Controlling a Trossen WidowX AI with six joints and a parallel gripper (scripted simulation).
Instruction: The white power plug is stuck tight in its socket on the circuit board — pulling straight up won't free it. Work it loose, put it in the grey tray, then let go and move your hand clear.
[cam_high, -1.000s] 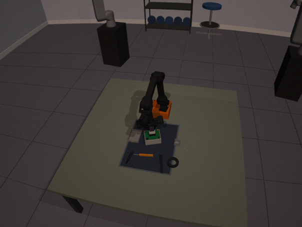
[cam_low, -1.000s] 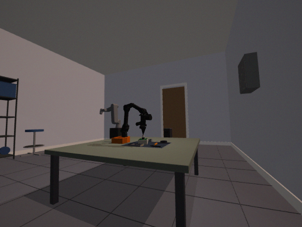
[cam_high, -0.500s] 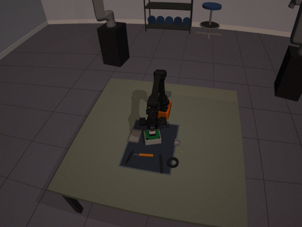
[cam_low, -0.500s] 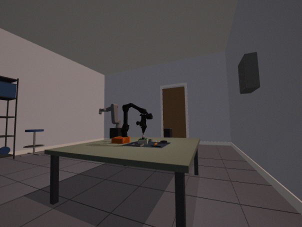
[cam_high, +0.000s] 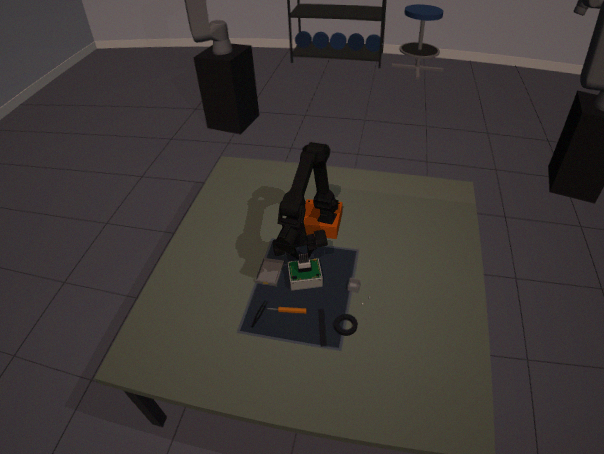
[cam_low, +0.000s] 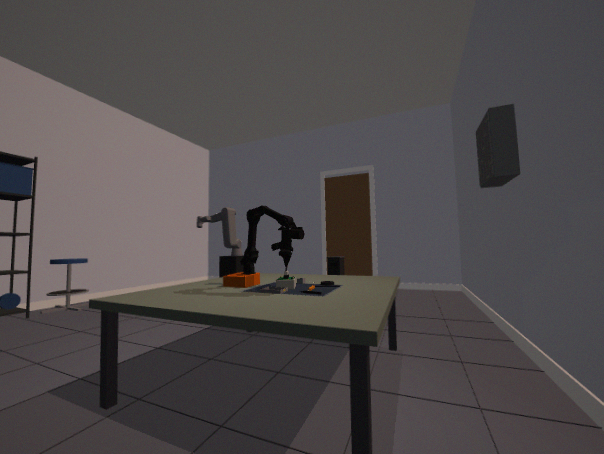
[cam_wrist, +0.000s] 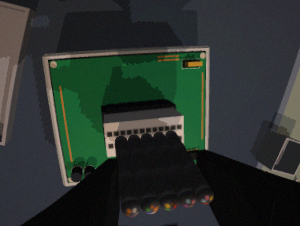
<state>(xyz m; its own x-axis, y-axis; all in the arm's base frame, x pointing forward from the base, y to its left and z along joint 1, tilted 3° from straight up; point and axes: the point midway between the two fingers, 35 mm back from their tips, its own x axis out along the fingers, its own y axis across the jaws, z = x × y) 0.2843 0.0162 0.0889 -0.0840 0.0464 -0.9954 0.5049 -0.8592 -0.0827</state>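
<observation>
The white power plug is 3 cm below my gripper tip. From my gripper tip the other things lie so: grey tray 2 cm ahead, 14 cm to the right, 12 cm below; dark mat 5 cm ahead, 1 cm to the left, 12 cm below; black bar 18 cm ahead, 14 cm to the left, 12 cm below.
</observation>
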